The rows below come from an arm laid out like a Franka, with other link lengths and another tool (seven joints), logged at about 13 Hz.
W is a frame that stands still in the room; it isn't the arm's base.
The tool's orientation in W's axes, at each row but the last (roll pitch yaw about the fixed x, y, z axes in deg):
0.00, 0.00, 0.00
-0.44, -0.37, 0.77
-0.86, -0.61, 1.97
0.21, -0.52, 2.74
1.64, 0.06, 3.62
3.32, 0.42, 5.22
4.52, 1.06, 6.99
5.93, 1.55, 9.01
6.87, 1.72, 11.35
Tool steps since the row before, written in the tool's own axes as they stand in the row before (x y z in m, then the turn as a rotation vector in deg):
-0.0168, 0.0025, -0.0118, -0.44, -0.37, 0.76
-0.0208, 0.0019, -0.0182, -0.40, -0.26, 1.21
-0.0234, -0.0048, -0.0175, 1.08, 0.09, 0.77
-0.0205, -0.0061, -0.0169, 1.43, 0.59, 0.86
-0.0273, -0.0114, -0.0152, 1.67, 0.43, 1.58
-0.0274, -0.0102, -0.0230, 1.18, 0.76, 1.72
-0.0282, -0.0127, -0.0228, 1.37, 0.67, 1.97
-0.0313, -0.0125, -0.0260, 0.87, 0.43, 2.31
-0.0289, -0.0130, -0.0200, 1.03, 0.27, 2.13
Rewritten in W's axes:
-0.0168, 0.0025, -0.0118, -0.44, -0.37, 0.76
-0.0207, 0.0015, -0.0183, -0.40, -0.26, 1.21
-0.0230, -0.0059, -0.0177, 1.07, 0.14, 0.78
-0.0200, -0.0070, -0.0171, 1.39, 0.65, 0.88
-0.0266, -0.0127, -0.0155, 1.64, 0.49, 1.59
-0.0267, -0.0113, -0.0234, 1.13, 0.76, 1.75
-0.0271, -0.0143, -0.0232, 1.33, 0.68, 1.99
-0.0301, -0.0146, -0.0263, 0.89, 0.33, 2.32
-0.0269, -0.0161, -0.0205, 1.07, 0.23, 2.12

